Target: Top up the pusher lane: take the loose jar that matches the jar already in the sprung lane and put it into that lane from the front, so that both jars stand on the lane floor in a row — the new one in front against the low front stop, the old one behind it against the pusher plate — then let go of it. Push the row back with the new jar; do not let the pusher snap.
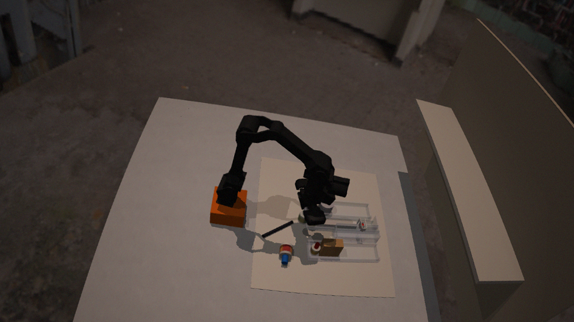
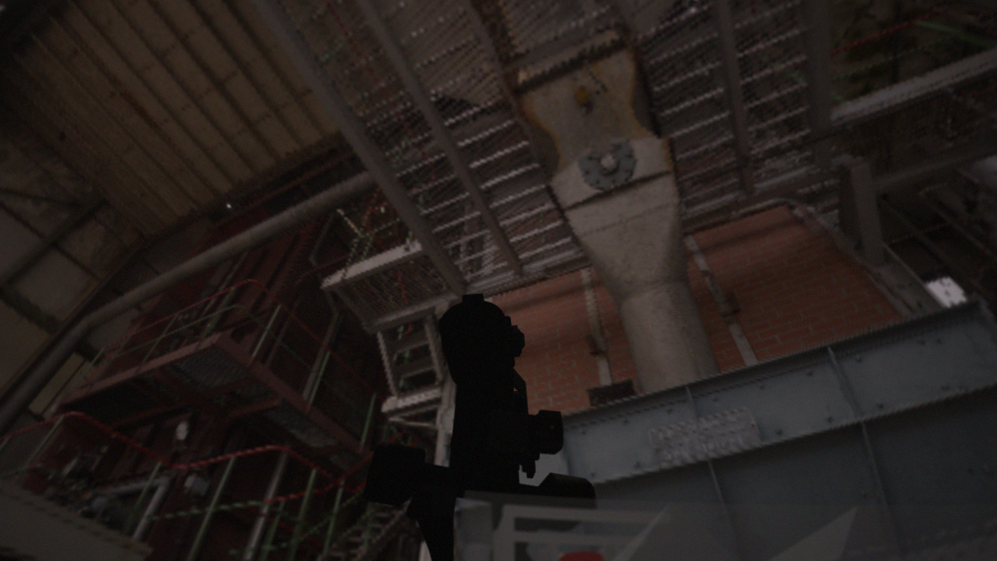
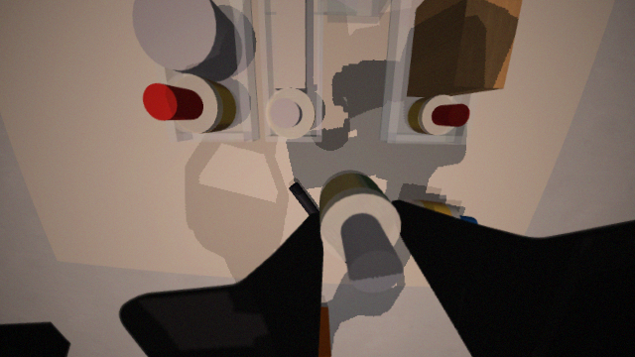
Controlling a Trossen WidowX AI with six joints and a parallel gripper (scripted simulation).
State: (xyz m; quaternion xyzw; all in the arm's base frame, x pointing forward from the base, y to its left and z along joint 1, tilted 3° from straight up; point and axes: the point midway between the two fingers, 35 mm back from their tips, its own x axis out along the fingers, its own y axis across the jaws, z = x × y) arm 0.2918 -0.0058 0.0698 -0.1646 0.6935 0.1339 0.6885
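The grey cylinder lies 14 cm to the left of my gripper tip, 8 cm below it and 8 cm ahead of it. The rest, counted from my gripper tip: pusher plate (15 cm ahead, 6 cm below, 5 cm to the left); brown box (13 cm ahead, 7 cm below, 6 cm to the right); black rod (10 cm below, 8 cm behind, 1 cm to the right).
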